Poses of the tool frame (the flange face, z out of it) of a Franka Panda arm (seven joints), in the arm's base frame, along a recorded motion.
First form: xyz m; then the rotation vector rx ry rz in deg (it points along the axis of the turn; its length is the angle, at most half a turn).
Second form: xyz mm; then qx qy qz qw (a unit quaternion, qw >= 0). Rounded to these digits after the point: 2 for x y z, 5 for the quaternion.
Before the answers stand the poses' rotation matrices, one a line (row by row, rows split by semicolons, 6 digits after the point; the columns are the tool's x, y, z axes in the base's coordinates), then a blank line. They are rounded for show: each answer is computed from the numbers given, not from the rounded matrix.
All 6 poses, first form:
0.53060, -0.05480, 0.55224, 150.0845, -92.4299, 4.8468
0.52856, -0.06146, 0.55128, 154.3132, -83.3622, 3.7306
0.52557, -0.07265, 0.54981, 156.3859, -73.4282, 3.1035
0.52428, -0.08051, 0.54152, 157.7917, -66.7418, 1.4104
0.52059, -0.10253, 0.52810, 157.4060, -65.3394, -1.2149
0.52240, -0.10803, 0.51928, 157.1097, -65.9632, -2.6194
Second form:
0.449508 -0.893179 0.013187; -0.889660 -0.448966 -0.083275; 0.080301 0.025701 -0.996439
0.548209 -0.836341 -0.000508; -0.832953 -0.545933 -0.090262; 0.075212 0.049906 -0.995918
0.639626 -0.768402 -0.020920; -0.763896 -0.632371 -0.128725; 0.085683 0.098316 -0.991460
0.698106 -0.714664 -0.043631; -0.712183 -0.686819 -0.145174; 0.073784 0.132420 -0.988444
0.707993 -0.702032 -0.076793; -0.704401 -0.694186 -0.148072; 0.050642 0.158927 -0.985991
0.701972 -0.706160 -0.092591; -0.711279 -0.688482 -0.141685; 0.036305 0.165317 -0.985572

530.60, -54.80, 552.24, 0.85072, -0.52392, 0.02747, 0.03202
528.56, -61.46, 551.28, 0.87893, -0.47481, 0.02125, 0.03987
525.57, -72.65, 549.81, 0.90325, -0.42411, 0.01793, 0.06284
524.28, -80.51, 541.52, 0.91834, -0.38843, 0.00821, 0.07557
520.59, -102.53, 528.10, 0.92035, -0.38204, -0.00710, 0.08339
522.40, -108.03, 519.28, 0.91870, -0.38572, -0.01532, 0.08354

